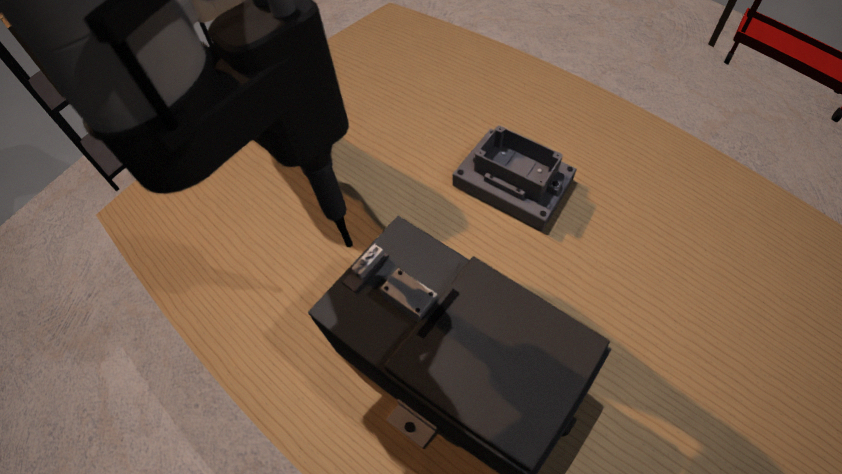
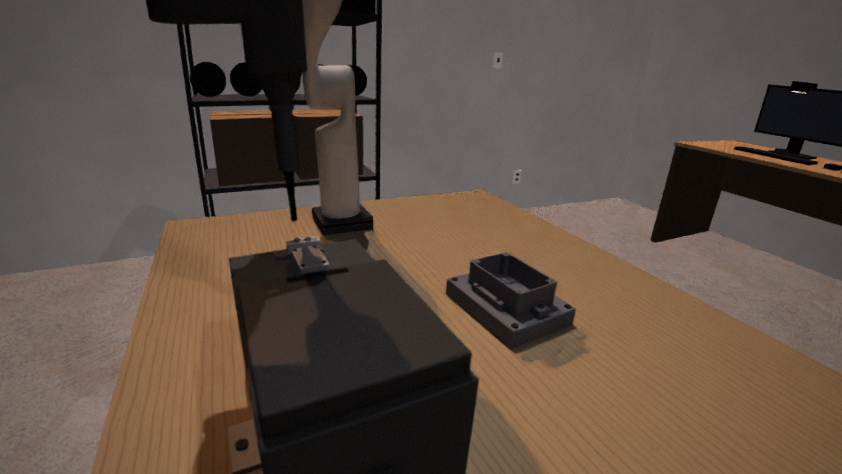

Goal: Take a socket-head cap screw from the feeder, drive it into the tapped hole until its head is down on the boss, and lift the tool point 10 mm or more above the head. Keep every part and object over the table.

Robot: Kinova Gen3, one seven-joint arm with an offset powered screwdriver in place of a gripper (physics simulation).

same spot on dark fixture plate: (image 2: 530, 327) = (image 1: 553, 209)
